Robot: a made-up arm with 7 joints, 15 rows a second.
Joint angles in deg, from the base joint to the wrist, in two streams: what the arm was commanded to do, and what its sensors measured. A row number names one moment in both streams.
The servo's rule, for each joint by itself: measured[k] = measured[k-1] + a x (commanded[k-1-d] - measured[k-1]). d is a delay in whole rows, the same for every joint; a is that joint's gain. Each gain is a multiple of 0.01, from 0.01 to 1. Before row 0 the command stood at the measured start. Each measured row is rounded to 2 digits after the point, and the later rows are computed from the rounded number. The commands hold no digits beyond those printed.
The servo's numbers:
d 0
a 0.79 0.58 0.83 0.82 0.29 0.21 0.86
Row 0, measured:
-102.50 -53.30 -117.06 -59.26 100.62 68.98 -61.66
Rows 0 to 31, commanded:
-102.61 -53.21 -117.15 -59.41 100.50 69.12 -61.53
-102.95 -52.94 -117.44 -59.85 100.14 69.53 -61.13
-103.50 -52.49 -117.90 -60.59 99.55 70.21 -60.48
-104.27 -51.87 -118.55 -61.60 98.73 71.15 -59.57
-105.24 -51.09 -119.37 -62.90 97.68 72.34 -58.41
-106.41 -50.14 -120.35 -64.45 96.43 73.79 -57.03
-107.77 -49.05 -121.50 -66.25 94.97 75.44 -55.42
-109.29 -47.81 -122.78 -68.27 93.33 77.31 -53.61
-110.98 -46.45 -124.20 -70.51 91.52 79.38 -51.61
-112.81 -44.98 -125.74 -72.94 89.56 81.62 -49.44
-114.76 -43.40 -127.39 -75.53 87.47 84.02 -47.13
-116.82 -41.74 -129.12 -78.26 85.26 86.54 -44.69
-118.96 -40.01 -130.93 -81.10 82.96 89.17 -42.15
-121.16 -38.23 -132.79 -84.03 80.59 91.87 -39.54
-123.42 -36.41 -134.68 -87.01 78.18 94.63 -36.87
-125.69 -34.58 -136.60 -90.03 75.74 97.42 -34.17
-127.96 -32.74 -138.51 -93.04 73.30 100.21 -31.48
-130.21 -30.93 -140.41 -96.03 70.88 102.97 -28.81
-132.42 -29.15 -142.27 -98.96 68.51 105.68 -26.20
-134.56 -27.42 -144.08 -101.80 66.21 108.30 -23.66
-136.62 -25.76 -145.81 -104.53 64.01 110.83 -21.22
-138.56 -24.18 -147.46 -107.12 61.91 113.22 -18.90
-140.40 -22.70 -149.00 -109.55 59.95 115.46 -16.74
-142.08 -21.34 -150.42 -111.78 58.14 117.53 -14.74
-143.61 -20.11 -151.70 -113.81 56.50 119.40 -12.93
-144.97 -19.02 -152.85 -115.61 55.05 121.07 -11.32
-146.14 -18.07 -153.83 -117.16 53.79 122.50 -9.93
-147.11 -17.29 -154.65 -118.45 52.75 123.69 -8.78
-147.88 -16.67 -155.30 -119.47 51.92 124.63 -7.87
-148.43 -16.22 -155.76 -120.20 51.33 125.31 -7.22
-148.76 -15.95 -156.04 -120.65 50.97 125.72 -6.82
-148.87 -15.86 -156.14 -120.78 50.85 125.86 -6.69
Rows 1 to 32, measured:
-102.59 -53.25 -117.13 -59.38 100.59 69.01 -61.55
-102.87 -53.07 -117.39 -59.77 100.46 69.12 -61.19
-103.37 -52.73 -117.81 -60.44 100.20 69.35 -60.58
-104.08 -52.23 -118.42 -61.39 99.77 69.73 -59.71
-105.00 -51.57 -119.21 -62.63 99.16 70.28 -58.59
-106.11 -50.74 -120.16 -64.12 98.37 71.02 -57.25
-107.42 -49.76 -121.27 -65.87 97.38 71.95 -55.68
-108.90 -48.63 -122.52 -67.84 96.21 73.08 -53.90
-110.54 -47.37 -123.91 -70.03 94.85 74.40 -51.93
-112.33 -45.98 -125.43 -72.42 93.32 75.92 -49.79
-114.25 -44.48 -127.06 -74.97 91.62 77.62 -47.50
-116.28 -42.89 -128.77 -77.67 89.78 79.49 -45.08
-118.40 -41.22 -130.56 -80.48 87.80 81.52 -42.56
-120.58 -39.49 -132.41 -83.39 85.71 83.69 -39.96
-122.82 -37.70 -134.29 -86.36 83.53 85.99 -37.30
-125.09 -35.89 -136.21 -89.37 81.27 88.39 -34.61
-127.36 -34.06 -138.12 -92.38 78.96 90.87 -31.92
-129.61 -32.24 -140.02 -95.37 76.62 93.41 -29.25
-131.83 -30.45 -141.89 -98.31 74.27 95.99 -26.63
-133.99 -28.69 -143.71 -101.17 71.93 98.58 -24.08
-136.07 -26.99 -145.45 -103.93 69.63 101.15 -21.62
-138.04 -25.36 -147.12 -106.55 67.39 103.68 -19.28
-139.90 -23.82 -148.68 -109.01 65.23 106.15 -17.10
-141.62 -22.38 -150.12 -111.28 63.17 108.54 -15.07
-143.19 -21.06 -151.43 -113.35 61.24 110.82 -13.23
-144.60 -19.88 -152.61 -115.20 59.44 112.97 -11.59
-145.82 -18.83 -153.62 -116.81 57.80 114.97 -10.16
-146.84 -17.94 -154.47 -118.15 56.34 116.80 -8.97
-147.66 -17.20 -155.16 -119.23 55.06 118.44 -8.02
-148.27 -16.63 -155.66 -120.03 53.98 119.88 -7.33
-148.66 -16.24 -155.98 -120.54 53.11 121.11 -6.89
-148.83 -16.02 -156.11 -120.74 52.45 122.11 -6.72

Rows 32 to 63, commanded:
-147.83 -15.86 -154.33 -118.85 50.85 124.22 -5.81
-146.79 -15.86 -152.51 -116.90 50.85 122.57 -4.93
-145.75 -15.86 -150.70 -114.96 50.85 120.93 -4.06
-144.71 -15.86 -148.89 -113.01 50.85 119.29 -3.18
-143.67 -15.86 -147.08 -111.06 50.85 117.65 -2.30
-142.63 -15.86 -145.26 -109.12 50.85 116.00 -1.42
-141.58 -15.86 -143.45 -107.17 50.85 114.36 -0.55
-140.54 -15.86 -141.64 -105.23 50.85 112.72 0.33
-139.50 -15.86 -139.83 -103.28 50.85 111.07 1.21
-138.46 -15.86 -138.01 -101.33 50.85 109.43 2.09
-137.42 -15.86 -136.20 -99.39 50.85 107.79 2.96
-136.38 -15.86 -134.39 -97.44 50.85 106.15 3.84
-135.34 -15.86 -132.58 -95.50 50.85 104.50 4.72
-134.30 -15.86 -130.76 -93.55 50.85 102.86 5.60
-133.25 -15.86 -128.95 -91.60 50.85 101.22 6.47
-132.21 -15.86 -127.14 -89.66 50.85 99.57 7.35
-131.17 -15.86 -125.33 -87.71 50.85 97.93 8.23
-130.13 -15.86 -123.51 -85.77 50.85 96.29 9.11
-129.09 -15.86 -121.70 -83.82 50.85 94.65 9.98
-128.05 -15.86 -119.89 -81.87 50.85 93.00 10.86
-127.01 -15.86 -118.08 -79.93 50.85 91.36 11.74
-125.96 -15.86 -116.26 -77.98 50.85 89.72 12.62
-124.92 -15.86 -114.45 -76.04 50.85 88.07 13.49
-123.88 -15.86 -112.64 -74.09 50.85 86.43 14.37
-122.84 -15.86 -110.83 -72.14 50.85 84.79 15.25
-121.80 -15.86 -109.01 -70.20 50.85 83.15 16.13
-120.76 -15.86 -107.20 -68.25 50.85 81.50 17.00
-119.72 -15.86 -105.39 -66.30 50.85 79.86 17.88
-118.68 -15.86 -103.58 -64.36 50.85 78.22 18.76
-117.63 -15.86 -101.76 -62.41 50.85 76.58 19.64
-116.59 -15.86 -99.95 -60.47 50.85 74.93 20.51
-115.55 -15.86 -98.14 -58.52 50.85 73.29 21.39
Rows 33 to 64, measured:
-148.04 -15.93 -154.63 -119.19 51.99 122.55 -5.94
-147.05 -15.89 -152.87 -117.31 51.66 122.55 -5.07
-146.02 -15.87 -151.07 -115.38 51.43 122.21 -4.20
-144.99 -15.86 -149.26 -113.44 51.26 121.60 -3.32
-143.95 -15.86 -147.45 -111.49 51.14 120.77 -2.44
-142.91 -15.86 -145.63 -109.55 51.06 119.77 -1.56
-141.86 -15.86 -143.82 -107.60 51.00 118.63 -0.69
-140.82 -15.86 -142.01 -105.66 50.96 117.39 0.19
-139.78 -15.86 -140.20 -103.71 50.93 116.06 1.07
-138.74 -15.86 -138.38 -101.76 50.91 114.67 1.95
-137.70 -15.86 -136.57 -99.82 50.89 113.23 2.82
-136.66 -15.86 -134.76 -97.87 50.88 111.74 3.70
-135.62 -15.86 -132.95 -95.93 50.87 110.22 4.58
-134.58 -15.86 -131.13 -93.98 50.86 108.67 5.46
-133.53 -15.86 -129.32 -92.03 50.86 107.11 6.33
-132.49 -15.86 -127.51 -90.09 50.86 105.53 7.21
-131.45 -15.86 -125.70 -88.14 50.86 103.93 8.09
-130.41 -15.86 -123.88 -86.20 50.86 102.33 8.97
-129.37 -15.86 -122.07 -84.25 50.86 100.72 9.84
-128.33 -15.86 -120.26 -82.30 50.86 99.10 10.72
-127.29 -15.86 -118.45 -80.36 50.86 97.47 11.60
-126.24 -15.86 -116.63 -78.41 50.86 95.84 12.48
-125.20 -15.86 -114.82 -76.47 50.86 94.21 13.35
-124.16 -15.86 -113.01 -74.52 50.86 92.58 14.23
-123.12 -15.86 -111.20 -72.57 50.86 90.94 15.11
-122.08 -15.86 -109.38 -70.63 50.86 89.30 15.99
-121.04 -15.86 -107.57 -68.68 50.86 87.66 16.86
-120.00 -15.86 -105.76 -66.73 50.86 86.02 17.74
-118.96 -15.86 -103.95 -64.79 50.86 84.38 18.62
-117.91 -15.86 -102.13 -62.84 50.86 82.74 19.50
-116.87 -15.86 -100.32 -60.90 50.86 81.10 20.37
-115.83 -15.86 -98.51 -58.95 50.86 79.46 21.25

